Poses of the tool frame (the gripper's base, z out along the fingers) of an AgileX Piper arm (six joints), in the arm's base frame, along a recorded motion.
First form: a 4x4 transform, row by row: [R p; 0 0 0 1], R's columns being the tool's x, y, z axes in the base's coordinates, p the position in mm. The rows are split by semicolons.
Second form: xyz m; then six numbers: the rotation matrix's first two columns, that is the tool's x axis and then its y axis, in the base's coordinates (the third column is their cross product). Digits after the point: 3 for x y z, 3 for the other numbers.
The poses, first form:
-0.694 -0.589 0.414 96; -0.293 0.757 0.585 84; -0.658 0.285 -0.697 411; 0 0 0 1
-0.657 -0.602 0.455 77; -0.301 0.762 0.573 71; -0.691 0.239 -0.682 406; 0 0 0 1
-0.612 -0.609 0.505 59; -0.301 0.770 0.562 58; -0.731 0.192 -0.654 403; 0 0 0 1
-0.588 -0.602 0.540 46; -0.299 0.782 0.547 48; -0.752 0.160 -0.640 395; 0 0 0 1
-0.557 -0.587 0.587 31; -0.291 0.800 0.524 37; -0.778 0.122 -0.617 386; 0 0 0 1
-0.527 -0.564 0.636 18; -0.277 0.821 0.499 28; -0.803 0.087 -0.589 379; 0 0 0 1
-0.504 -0.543 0.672 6; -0.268 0.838 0.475 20; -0.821 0.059 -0.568 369; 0 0 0 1
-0.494 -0.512 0.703 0; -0.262 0.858 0.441 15; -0.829 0.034 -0.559 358; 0 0 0 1
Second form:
0.096 0.084 0.411 -0.694 -0.293 -0.658 -0.589 0.757 0.285
0.077 0.071 0.406 -0.657 -0.301 -0.691 -0.602 0.762 0.239
0.059 0.058 0.403 -0.612 -0.301 -0.731 -0.609 0.770 0.192
0.046 0.048 0.395 -0.588 -0.299 -0.752 -0.602 0.782 0.160
0.031 0.037 0.386 -0.557 -0.291 -0.778 -0.587 0.800 0.122
0.018 0.028 0.379 -0.527 -0.277 -0.803 -0.564 0.821 0.087
0.006 0.020 0.369 -0.504 -0.268 -0.821 -0.543 0.838 0.059
0.000 0.015 0.358 -0.494 -0.262 -0.829 -0.512 0.858 0.034

